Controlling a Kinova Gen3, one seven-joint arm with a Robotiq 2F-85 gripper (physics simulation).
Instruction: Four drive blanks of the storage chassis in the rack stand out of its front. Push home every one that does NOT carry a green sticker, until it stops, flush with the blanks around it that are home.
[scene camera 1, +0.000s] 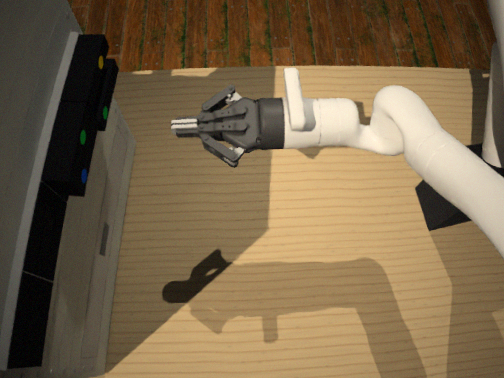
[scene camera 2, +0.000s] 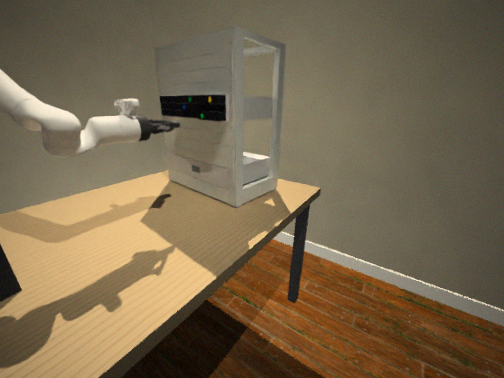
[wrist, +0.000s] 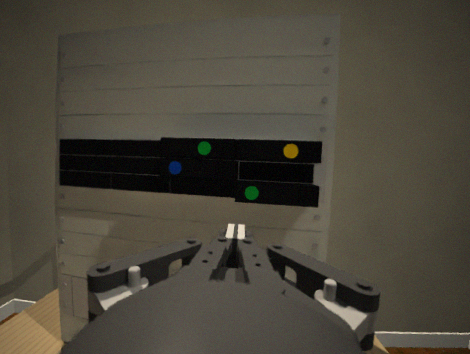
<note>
I see my gripper (scene camera 1: 171, 127) and a light grey rack (scene camera 1: 66, 247).
The light grey rack also shows in scene camera 2 (scene camera 2: 206, 154). My gripper also shows in the wrist view (wrist: 236, 235).
</note>
